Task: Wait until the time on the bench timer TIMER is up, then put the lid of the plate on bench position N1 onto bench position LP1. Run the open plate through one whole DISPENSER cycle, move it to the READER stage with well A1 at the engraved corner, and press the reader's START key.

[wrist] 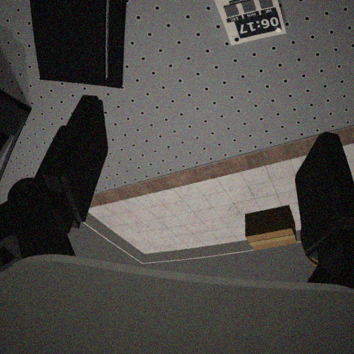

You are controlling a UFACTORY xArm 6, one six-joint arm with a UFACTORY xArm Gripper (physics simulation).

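The bench timer TIMER (258, 24) lies flat at the top right of the wrist view, cut by the top edge. Its display shows 06:17, upside down in this view. A black rectangular block (75, 42) stands on the bench at the top left, with a thin light line along it; it looks like the plate at N1, but no label shows and I cannot tell its lid from its body. My gripper (209, 136) is open and empty, its fingers wide apart, beyond the block and the timer on the side toward the bench edge. LP1, the DISPENSER and the READER cannot be made out.
The perforated grey bench top (200, 100) ends at a brown edge strip (215, 166). Past it lies a pale tiled floor (170, 210) with a dark and tan box (270, 227) on it. A dark object (11, 117) stands at the left edge of the view.
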